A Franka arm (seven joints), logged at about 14 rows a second.
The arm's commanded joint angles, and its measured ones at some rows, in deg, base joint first. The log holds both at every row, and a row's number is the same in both.
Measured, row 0:
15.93, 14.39, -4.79, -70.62, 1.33, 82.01, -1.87
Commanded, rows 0 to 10:
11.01, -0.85, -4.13, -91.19, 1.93, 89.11, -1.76
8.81, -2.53, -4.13, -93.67, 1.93, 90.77, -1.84
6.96, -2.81, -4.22, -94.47, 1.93, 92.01, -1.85
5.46, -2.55, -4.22, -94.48, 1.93, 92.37, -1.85
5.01, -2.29, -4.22, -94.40, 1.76, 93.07, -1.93
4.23, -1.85, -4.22, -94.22, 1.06, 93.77, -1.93
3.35, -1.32, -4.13, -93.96, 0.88, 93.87, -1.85
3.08, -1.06, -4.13, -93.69, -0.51, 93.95, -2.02
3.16, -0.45, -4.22, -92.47, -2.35, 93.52, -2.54
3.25, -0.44, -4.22, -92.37, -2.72, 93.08, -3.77
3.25, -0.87, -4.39, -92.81, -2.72, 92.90, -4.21
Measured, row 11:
3.58, -0.71, -4.77, -93.29, -1.55, 93.24, -2.54
